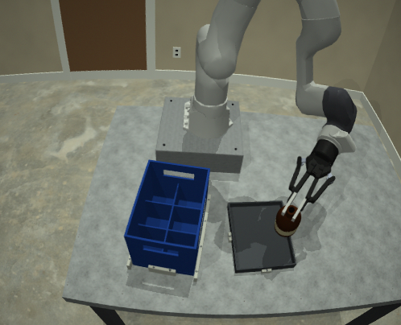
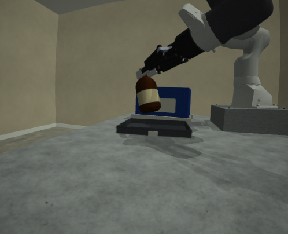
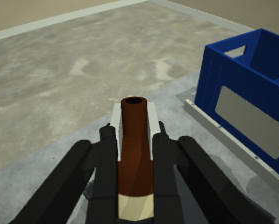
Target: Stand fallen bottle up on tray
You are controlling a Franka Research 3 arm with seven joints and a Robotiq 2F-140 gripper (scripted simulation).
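The brown bottle lies 6 cm below my hand. From my hand the other things lie so: blue crate (32 cm to the right, 13 cm below, 10 cm behind); then dark grey tray (20 cm below, 4 cm to the right, 4 cm behind).
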